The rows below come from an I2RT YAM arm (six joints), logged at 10 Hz.
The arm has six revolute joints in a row. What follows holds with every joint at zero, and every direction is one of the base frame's.
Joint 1 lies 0.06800 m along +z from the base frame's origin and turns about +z.
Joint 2 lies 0.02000 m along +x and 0.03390 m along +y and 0.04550 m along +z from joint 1 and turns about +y.
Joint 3 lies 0.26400 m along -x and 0.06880 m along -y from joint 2 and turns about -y.
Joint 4 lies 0.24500 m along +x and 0.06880 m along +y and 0.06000 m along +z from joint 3 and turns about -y.
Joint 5 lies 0.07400 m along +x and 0.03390 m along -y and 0.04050 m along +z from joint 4 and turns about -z.
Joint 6 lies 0.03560 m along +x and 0.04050 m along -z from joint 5 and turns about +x.
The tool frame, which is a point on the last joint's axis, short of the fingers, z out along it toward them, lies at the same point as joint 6; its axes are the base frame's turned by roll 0.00, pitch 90.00 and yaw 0.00 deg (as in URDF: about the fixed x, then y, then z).
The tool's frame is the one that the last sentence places.
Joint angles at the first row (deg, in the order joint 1, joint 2, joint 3, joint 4, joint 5, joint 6):
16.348 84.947 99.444 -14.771 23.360 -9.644
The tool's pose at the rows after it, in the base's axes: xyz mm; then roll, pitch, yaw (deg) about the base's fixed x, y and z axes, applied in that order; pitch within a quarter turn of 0, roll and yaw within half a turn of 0:
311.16 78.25 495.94 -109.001 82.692 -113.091
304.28 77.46 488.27 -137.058 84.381 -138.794
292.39 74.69 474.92 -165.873 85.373 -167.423
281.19 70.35 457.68 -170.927 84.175 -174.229
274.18 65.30 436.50 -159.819 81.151 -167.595
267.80 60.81 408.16 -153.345 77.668 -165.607
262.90 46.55 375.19 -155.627 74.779 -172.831
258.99 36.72 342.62 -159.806 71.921 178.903
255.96 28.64 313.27 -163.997 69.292 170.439
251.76 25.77 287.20 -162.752 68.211 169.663
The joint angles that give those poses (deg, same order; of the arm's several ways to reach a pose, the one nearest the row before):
16.350 84.346 100.154 -18.343 20.565 -6.023
16.304 82.395 97.359 -19.289 18.129 -2.486
16.413 78.600 91.073 -17.190 17.950 0.325
16.414 74.944 84.709 -15.875 19.659 1.141
16.350 72.364 79.082 -15.818 24.078 0.664
16.347 69.821 72.111 -14.842 28.563 0.475
13.970 67.316 64.353 -13.223 30.921 2.077
12.304 65.929 57.652 -12.010 32.860 4.912
10.927 65.527 52.284 -11.259 34.957 8.685
10.640 65.055 46.647 -7.748 36.465 9.511

